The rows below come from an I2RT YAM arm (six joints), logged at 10 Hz.
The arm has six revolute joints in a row. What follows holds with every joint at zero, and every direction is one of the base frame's.
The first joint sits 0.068 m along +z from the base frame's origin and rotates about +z.
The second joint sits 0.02 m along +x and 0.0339 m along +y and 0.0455 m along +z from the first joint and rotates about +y.
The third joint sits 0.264 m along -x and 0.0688 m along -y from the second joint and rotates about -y.
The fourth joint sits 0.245 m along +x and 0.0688 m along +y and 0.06 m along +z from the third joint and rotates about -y.
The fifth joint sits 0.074 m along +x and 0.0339 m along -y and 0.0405 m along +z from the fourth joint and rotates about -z.
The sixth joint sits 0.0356 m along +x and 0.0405 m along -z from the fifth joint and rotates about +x.
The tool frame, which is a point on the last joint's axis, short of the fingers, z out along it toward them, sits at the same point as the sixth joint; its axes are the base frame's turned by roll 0, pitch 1.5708 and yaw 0 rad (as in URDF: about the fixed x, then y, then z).
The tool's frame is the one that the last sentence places.
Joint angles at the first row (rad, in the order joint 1, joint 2, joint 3, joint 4, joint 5, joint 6):
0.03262, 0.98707, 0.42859, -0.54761, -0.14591, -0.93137
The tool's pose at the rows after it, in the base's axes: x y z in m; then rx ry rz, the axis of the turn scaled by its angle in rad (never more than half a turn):
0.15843 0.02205 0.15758 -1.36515 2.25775 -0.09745
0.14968 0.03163 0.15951 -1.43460 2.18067 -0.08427
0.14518 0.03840 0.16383 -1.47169 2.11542 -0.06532
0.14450 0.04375 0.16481 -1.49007 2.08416 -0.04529
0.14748 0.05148 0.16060 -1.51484 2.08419 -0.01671
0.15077 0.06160 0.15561 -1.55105 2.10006 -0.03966
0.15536 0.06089 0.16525 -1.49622 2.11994 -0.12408
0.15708 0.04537 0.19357 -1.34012 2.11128 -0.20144
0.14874 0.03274 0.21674 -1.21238 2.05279 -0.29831
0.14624 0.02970 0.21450 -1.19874 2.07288 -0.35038
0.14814 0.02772 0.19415 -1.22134 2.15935 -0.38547
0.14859 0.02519 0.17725 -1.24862 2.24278 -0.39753
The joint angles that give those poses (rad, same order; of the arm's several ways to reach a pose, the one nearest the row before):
0.10702, 0.95657, 0.41371, -0.53958, -0.14095, -0.94547
0.17450, 0.89782, 0.39539, -0.55292, -0.14555, -0.95085
0.22106, 0.85890, 0.39386, -0.56016, -0.15888, -0.95007
0.25499, 0.85621, 0.39388, -0.54992, -0.16614, -0.93865
0.29892, 0.90237, 0.39462, -0.51937, -0.16268, -0.91265
0.36411, 0.96189, 0.40076, -0.48850, -0.10892, -0.87912
0.36454, 0.95386, 0.43164, -0.49803, -0.04213, -0.85275
0.27450, 0.85544, 0.48773, -0.55146, -0.03069, -0.84628
0.21537, 0.72959, 0.51061, -0.57392, -0.00551, -0.84933
0.20888, 0.71354, 0.49916, -0.58157, 0.03568, -0.85430
0.20465, 0.76121, 0.45187, -0.56557, 0.08334, -0.85509
0.19361, 0.81160, 0.41867, -0.56324, 0.10892, -0.85698

